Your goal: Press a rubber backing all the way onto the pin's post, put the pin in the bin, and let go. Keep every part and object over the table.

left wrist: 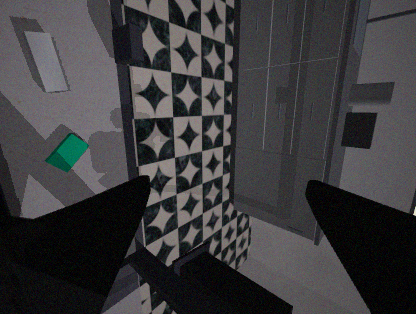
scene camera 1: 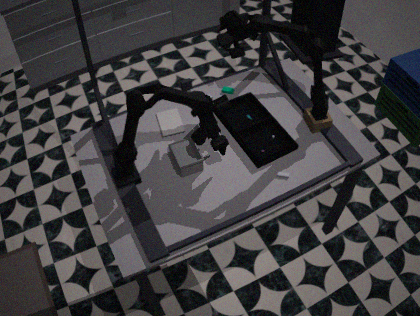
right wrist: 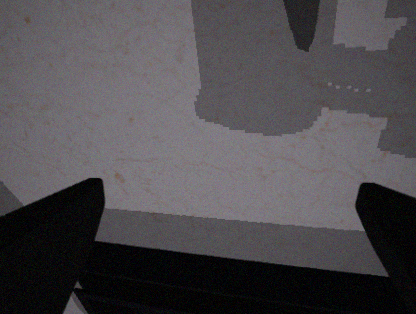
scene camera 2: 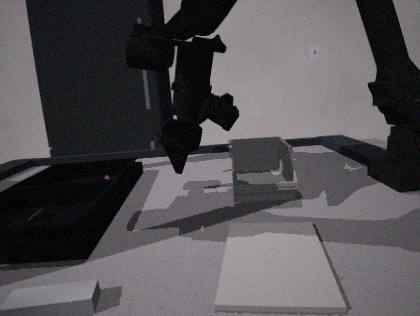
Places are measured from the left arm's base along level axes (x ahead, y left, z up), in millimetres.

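Pixels of known places: left gripper, fingertip midpoint: (left wrist: pixel 228 185); right gripper, fingertip midpoint: (right wrist: pixel 232 192) (scene camera 2: pixel 183 160); left arm's base, link origin: (scene camera 1: pixel 319 114); right arm's base, link origin: (scene camera 1: pixel 125 172) (scene camera 2: pixel 411 162).
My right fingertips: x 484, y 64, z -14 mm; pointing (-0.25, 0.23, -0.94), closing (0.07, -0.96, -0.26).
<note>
Ahead of a thing's pixels: the offset from my right fingertips to its top centre.
A black divided tray {dx -187, dy -105, dz -11 mm} (scene camera 1: pixel 239 140) (scene camera 2: pixel 112 200) (right wrist: pixel 225 267) holds small parts: a teal piece {dx -182, dy -170, dz -27 mm} (scene camera 1: pixel 249 117) in one compartment, a whitish piece {dx -252, dy -37, dz -36 mm} (scene camera 1: pixel 273 136) and a pink piece {dx -180, dy +28, dz -33 mm} (scene camera 1: pixel 263 150) (scene camera 2: pixel 107 177) in the other. Which is the pin and which is a backing is too small to tell. The grey bin {dx +139, dy -19, dz +27 mm} (scene camera 1: pixel 187 167) (scene camera 2: pixel 255 156) stands at left of the tray in scene camera 1. My right gripper (scene camera 1: pixel 220 149) (scene camera 2: pixel 179 167) (right wrist: pixel 232 192) is open and empty above the table between bin and tray. My left gripper (scene camera 1: pixel 223 41) (left wrist: pixel 228 185) is open and empty, high by the table's far edge.
A flat white pad {dx +160, dy -244, dz -43 mm} (scene camera 1: pixel 170 122) (scene camera 2: pixel 280 270) lies beside the bin. A green block {dx -147, dy -372, dz -35 mm} (scene camera 1: pixel 228 90) (left wrist: pixel 67 152) and a pale block {dx -22, dy -339, dz -33 mm} (scene camera 2: pixel 50 300) (left wrist: pixel 47 62) lie near the far edge. A small white block {dx -219, dy +164, dz -38 mm} (scene camera 1: pixel 283 175) lies near the front edge.
</note>
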